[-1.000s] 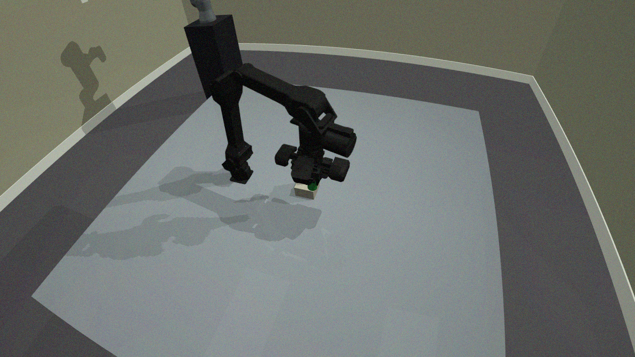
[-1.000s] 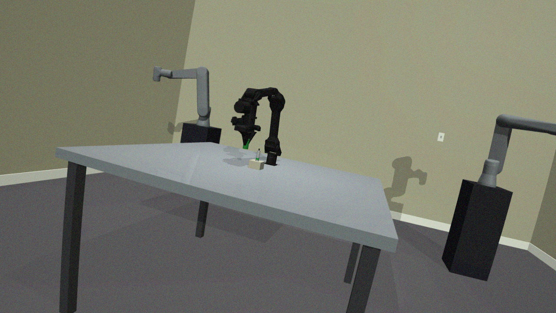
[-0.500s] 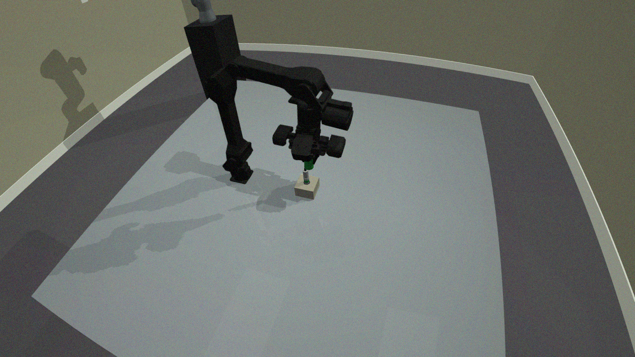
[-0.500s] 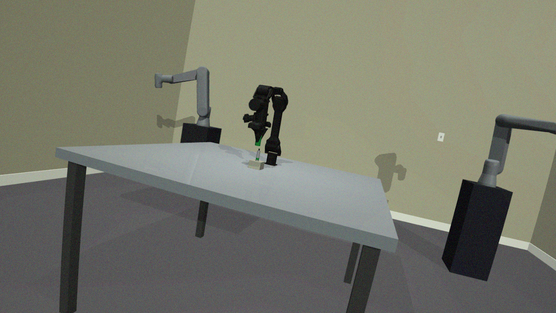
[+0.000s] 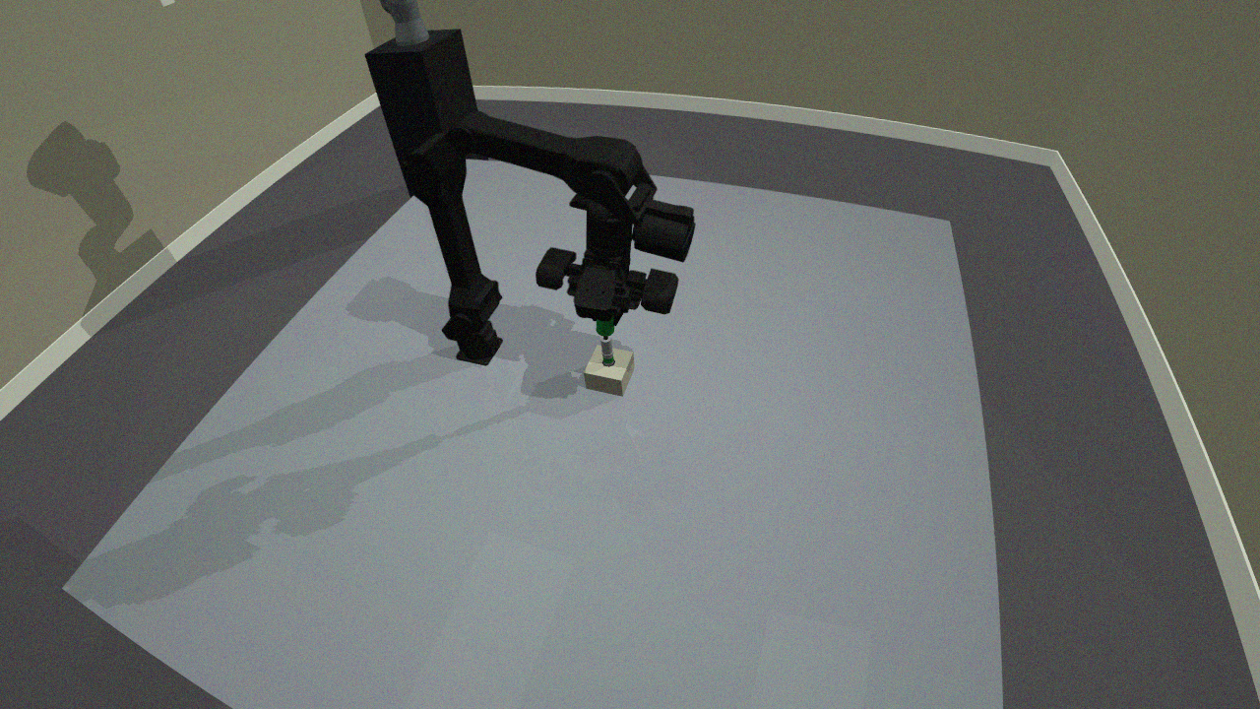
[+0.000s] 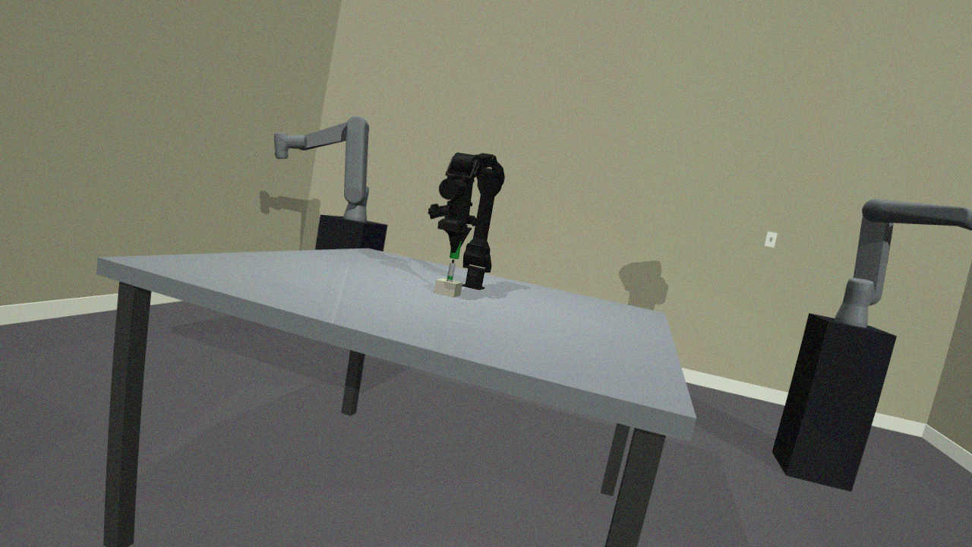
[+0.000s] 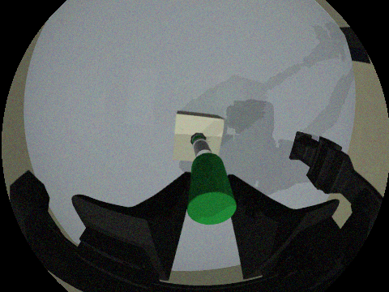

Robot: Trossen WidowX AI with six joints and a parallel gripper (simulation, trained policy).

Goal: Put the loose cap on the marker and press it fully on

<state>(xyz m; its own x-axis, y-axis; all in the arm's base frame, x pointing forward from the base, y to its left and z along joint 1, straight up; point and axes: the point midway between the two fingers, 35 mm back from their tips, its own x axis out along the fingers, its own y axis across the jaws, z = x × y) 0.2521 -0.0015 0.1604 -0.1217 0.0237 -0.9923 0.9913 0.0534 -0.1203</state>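
My gripper tip is now 50 mm above the grey marker. Round my gripper tip: beige holder block 110 mm below; green cap 10 mm above.
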